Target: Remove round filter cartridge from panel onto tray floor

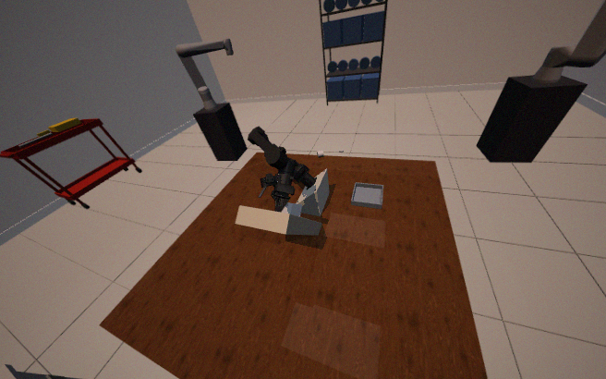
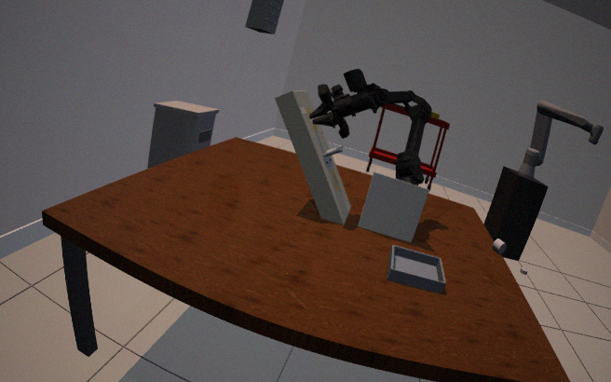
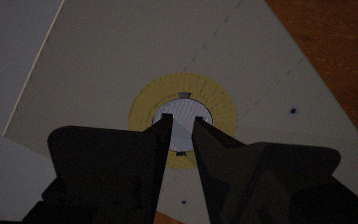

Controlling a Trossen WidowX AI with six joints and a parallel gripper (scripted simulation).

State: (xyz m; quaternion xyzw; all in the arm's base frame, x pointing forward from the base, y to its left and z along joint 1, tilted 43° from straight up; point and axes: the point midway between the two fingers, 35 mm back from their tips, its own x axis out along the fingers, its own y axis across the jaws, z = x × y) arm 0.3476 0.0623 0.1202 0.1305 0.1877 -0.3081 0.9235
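Now: the round cartridge 1 cm below my gripper tip and 1 cm ahead of it. The rest, counted from my gripper tip: grey tray (39 cm behind, 33 cm to the left, 25 cm below); service panel (8 cm below, 4 cm behind).
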